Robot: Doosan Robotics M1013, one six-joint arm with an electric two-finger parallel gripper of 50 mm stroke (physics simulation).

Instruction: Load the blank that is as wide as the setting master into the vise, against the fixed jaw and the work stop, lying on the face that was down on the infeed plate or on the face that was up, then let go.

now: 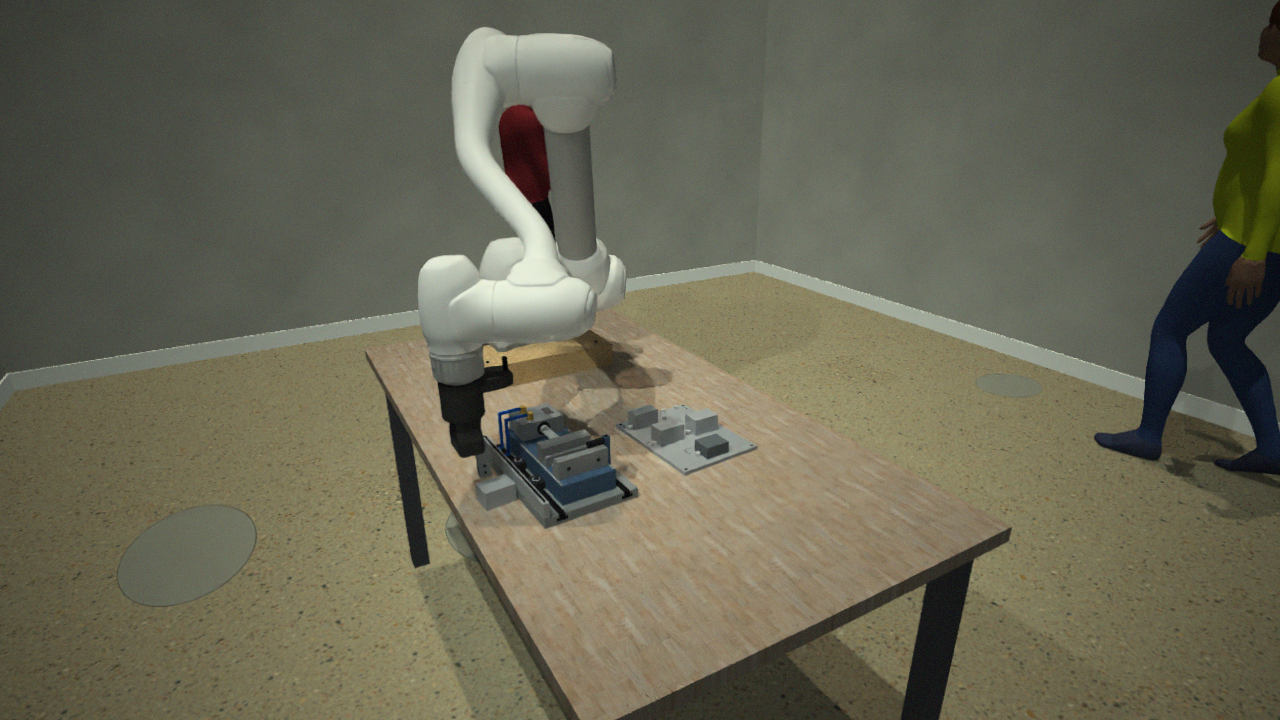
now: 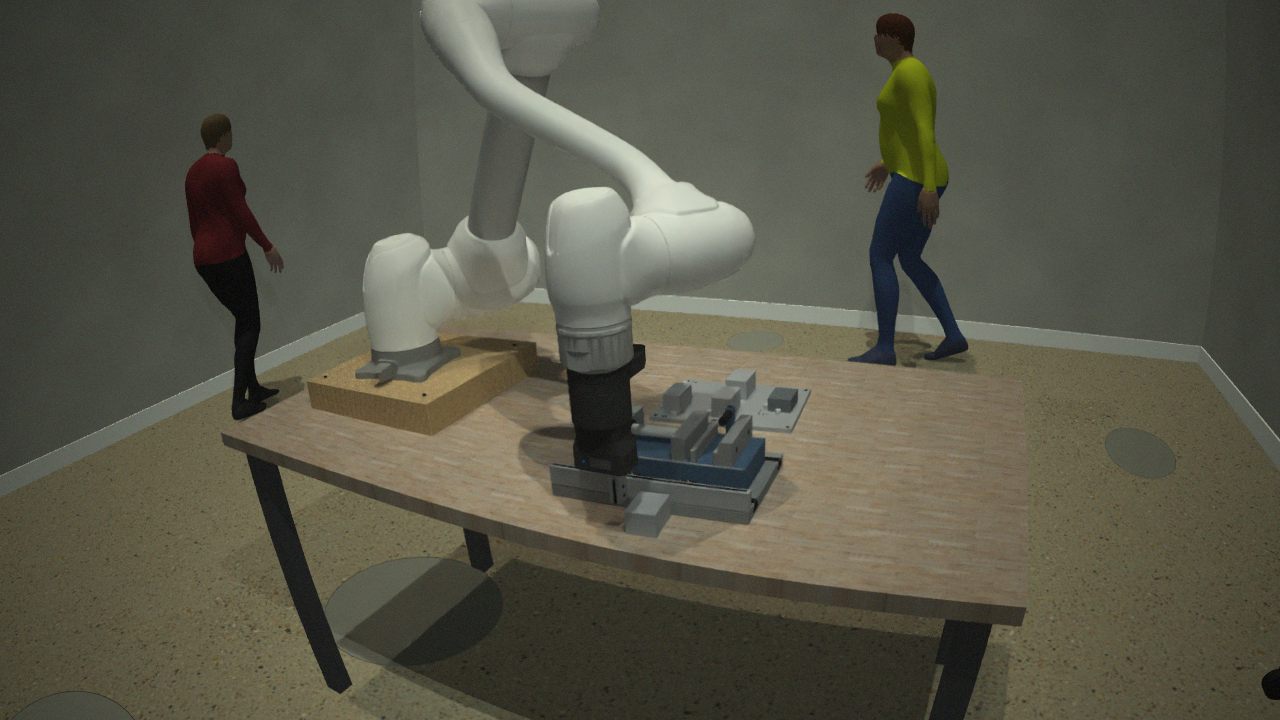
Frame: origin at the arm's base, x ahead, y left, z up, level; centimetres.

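Seen in the pictures: gripper, fingertip midpoint: (image 1: 484, 474) (image 2: 619, 500); arm's base, link origin: (image 2: 408, 366).
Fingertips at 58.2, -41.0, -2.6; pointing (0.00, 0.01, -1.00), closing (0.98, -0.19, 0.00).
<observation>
Offsets run from my fingertips to a thing's top centre, as dx, dy, dz. "pt": to the spot under its first point. Level surfaces: height alone.
A blue vise {+3.8, +13.3, +6.2} (image 1: 573, 470) (image 2: 706, 460) sits on a grey base plate {pt +15.5, +1.9, -1.3} (image 1: 539, 512) (image 2: 706, 507) on the table {dz -3.7} (image 1: 716, 582) (image 2: 895, 502). A small grey block, the setting master {+3.8, +0.1, -0.2} (image 1: 495, 492) (image 2: 647, 513), lies at the base plate's near-left corner. The infeed plate {+8.8, +43.2, -2.9} (image 1: 680, 459) (image 2: 760, 419) lies behind the vise and carries several grey blanks, such as one blank (image 1: 667, 432) (image 2: 677, 396) and a darker one {+17.9, +42.2, -0.4} (image 1: 712, 443) (image 2: 782, 397). My gripper (image 1: 467, 449) (image 2: 602, 465) points down at the left end of the vise, low over the base plate, shut with nothing seen in it.
The arm stands on a wooden plinth (image 1: 546, 360) (image 2: 420, 397) at the table's far-left corner. A person in red (image 1: 523, 152) (image 2: 222, 223) stands beyond the table. A person in yellow (image 1: 1243, 223) (image 2: 907, 179) walks near the back wall.
</observation>
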